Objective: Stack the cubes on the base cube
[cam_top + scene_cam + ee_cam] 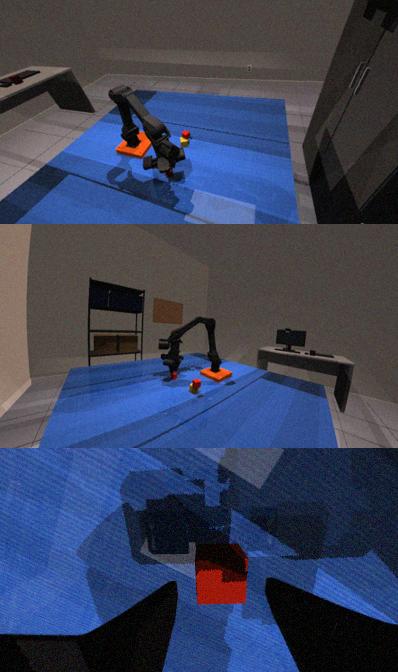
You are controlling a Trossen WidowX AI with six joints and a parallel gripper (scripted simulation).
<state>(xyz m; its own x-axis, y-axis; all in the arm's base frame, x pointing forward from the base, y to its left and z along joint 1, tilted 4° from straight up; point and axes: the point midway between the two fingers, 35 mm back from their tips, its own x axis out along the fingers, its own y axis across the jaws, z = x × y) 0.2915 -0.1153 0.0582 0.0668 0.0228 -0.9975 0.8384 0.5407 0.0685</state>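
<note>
Right now the yellow cube is 10 mm behind my gripper tip, 210 mm to the left of it and 20 mm below it.
</note>
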